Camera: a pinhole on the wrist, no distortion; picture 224 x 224 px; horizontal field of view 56.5 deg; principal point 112.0 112.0 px. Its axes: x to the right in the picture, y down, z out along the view. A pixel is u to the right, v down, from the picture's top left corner.
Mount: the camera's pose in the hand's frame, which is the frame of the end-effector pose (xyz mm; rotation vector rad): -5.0 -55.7 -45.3 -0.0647 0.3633 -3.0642
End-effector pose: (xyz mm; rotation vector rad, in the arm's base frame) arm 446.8 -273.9 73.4 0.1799 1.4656 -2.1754
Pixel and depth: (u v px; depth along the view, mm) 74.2 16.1 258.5
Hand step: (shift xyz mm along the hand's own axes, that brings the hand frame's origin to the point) 48.3 2.5 232.1
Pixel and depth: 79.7 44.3 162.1
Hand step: 25.2 -40.8 123.6
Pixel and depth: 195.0 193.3 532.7
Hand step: -180.6 -393.9 430.9
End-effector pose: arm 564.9 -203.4 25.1 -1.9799 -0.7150 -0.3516
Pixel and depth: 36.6 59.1 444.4
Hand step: 171.1 -39.9 407.2
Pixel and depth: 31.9 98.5 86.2
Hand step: 31.9 -68.3 38.6
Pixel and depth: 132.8 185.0 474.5
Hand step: -21.1 -330.1 378.3
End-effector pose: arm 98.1 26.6 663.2 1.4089 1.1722 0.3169
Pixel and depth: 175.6 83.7 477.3
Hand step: -130.6 -112.4 438.7
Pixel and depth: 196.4 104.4 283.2
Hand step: -106.3 -118.3 236.3
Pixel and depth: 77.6 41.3 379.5
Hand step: 69.3 -15.2 351.4
